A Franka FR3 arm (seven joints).
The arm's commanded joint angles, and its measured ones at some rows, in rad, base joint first. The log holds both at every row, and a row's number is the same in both.
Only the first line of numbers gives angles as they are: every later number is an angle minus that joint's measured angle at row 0.
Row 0, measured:
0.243, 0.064, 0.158, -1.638, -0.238, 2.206, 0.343
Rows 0 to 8, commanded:
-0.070, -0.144, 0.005, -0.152, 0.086, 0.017, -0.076
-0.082, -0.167, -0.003, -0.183, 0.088, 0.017, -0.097
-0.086, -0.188, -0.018, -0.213, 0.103, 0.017, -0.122
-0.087, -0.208, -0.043, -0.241, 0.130, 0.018, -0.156
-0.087, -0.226, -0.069, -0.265, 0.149, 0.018, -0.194
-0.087, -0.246, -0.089, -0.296, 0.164, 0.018, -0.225
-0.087, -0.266, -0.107, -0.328, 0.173, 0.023, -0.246
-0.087, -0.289, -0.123, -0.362, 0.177, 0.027, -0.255
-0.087, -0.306, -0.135, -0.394, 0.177, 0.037, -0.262
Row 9, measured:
-0.075, -0.199, -0.106, -0.266, 0.140, 0.000, -0.208
